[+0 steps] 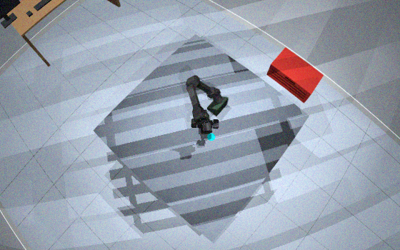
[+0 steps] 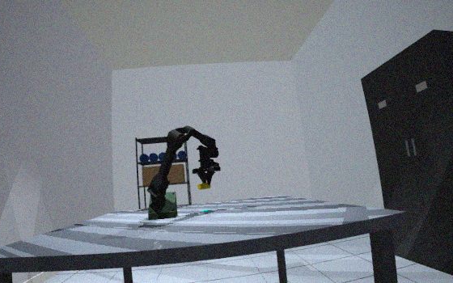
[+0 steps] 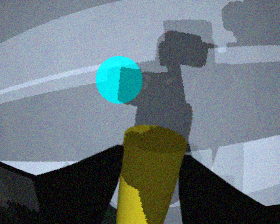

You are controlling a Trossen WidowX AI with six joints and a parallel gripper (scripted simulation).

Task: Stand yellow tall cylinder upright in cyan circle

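The cyan circle lies 140 mm below my gripper tip, 50 mm to the left of it and 10 mm behind it. The rest, counted from my gripper tip: yellow tall cylinder: 20 mm behind, 10 mm to the right.
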